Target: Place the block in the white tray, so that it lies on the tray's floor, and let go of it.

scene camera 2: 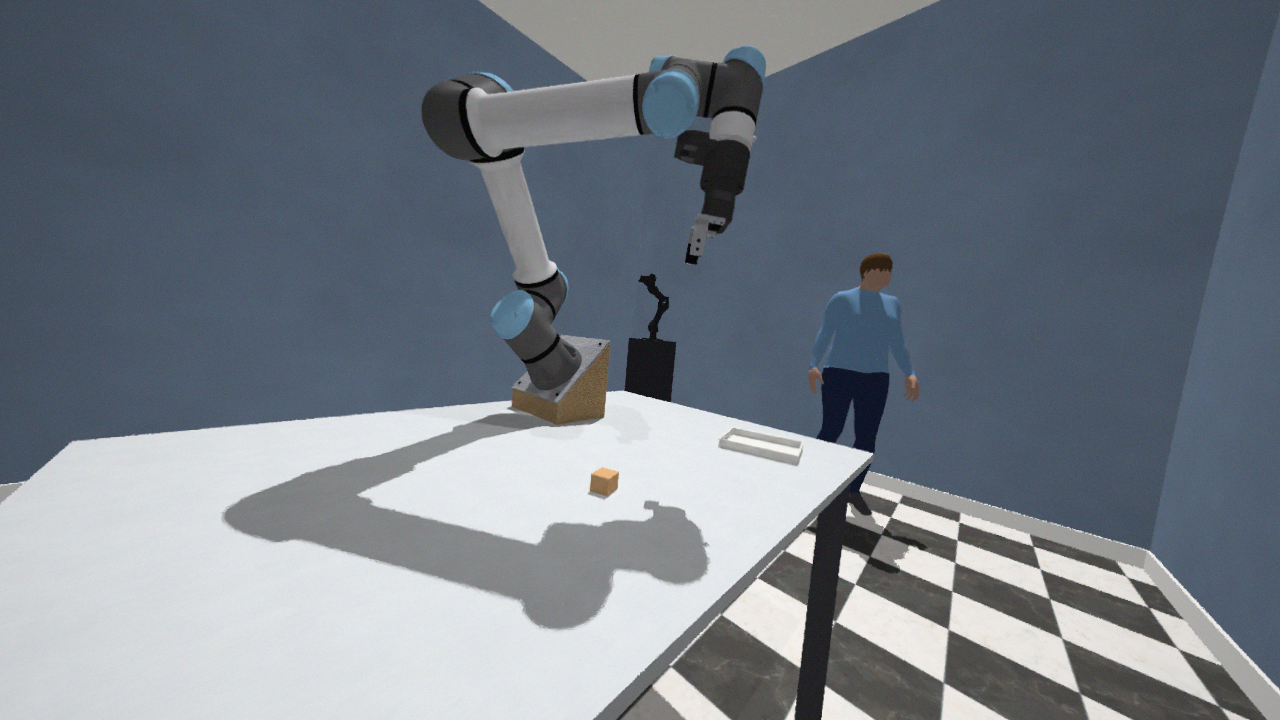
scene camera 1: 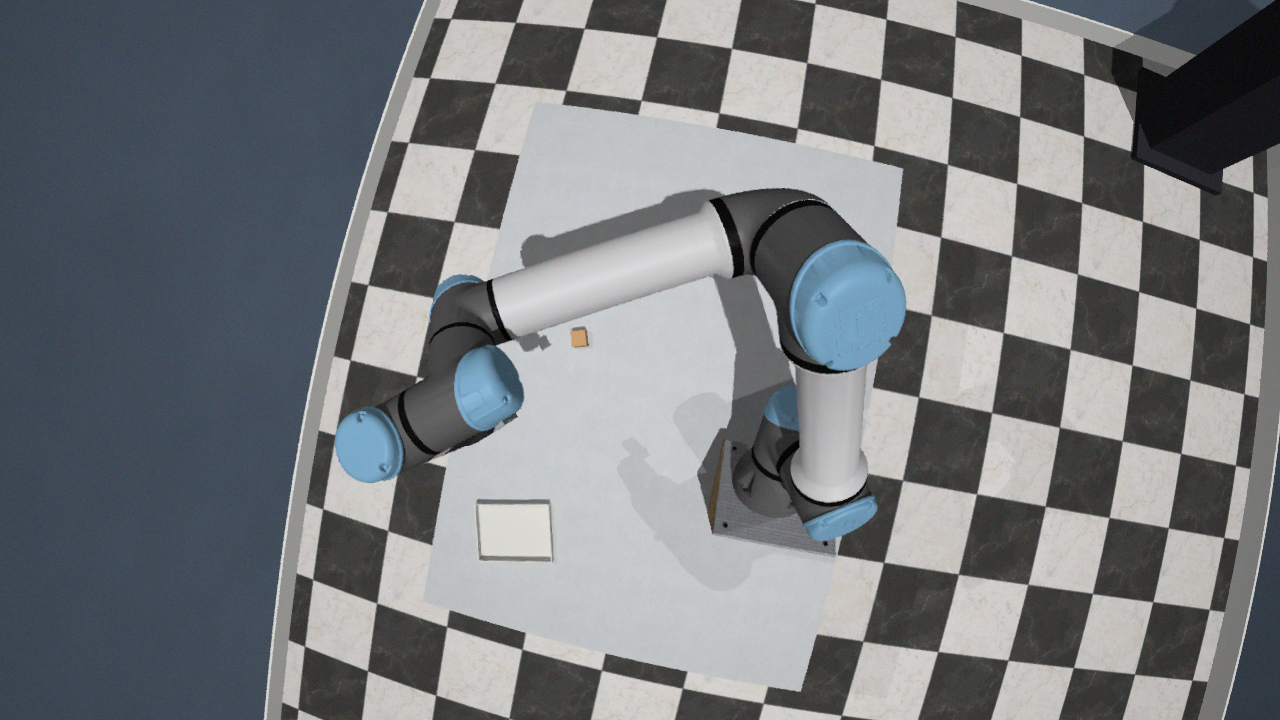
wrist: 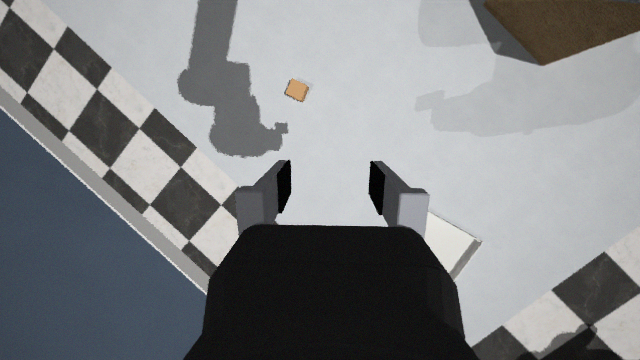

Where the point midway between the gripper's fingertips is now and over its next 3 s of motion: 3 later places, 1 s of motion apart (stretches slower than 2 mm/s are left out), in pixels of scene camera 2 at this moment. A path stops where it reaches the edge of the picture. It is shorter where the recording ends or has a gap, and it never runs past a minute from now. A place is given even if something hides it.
The gripper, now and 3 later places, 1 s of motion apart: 693,259; 678,291; 645,334; 634,376
